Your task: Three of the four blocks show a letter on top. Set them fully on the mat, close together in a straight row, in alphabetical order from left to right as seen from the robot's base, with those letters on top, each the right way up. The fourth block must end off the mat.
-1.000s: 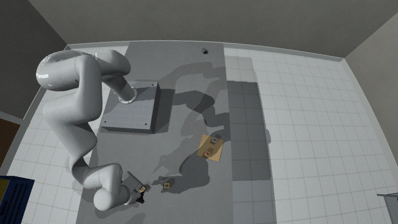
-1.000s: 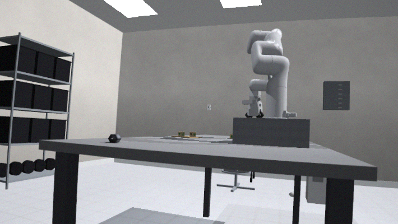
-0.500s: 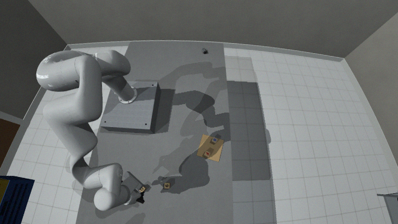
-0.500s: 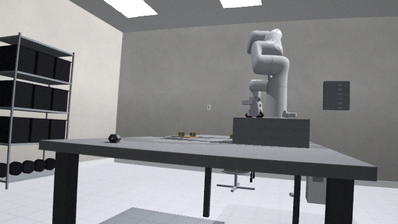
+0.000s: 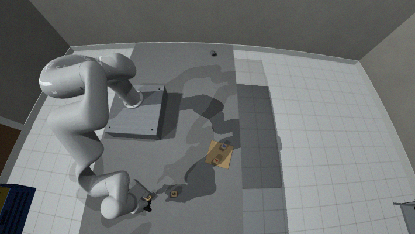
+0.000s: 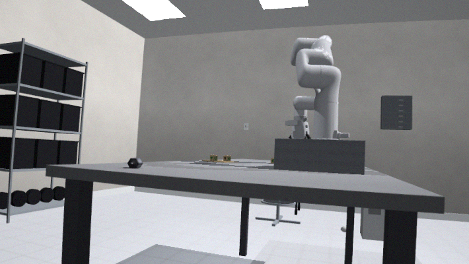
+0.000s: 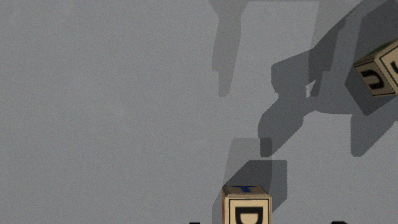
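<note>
My gripper is now 34 cm short of the tan mat, 32 cm to the right of it and 9 cm above it. Also, from my hand: black faceted object (113 cm to the left, 15 cm ahead, 8 cm below).
</note>
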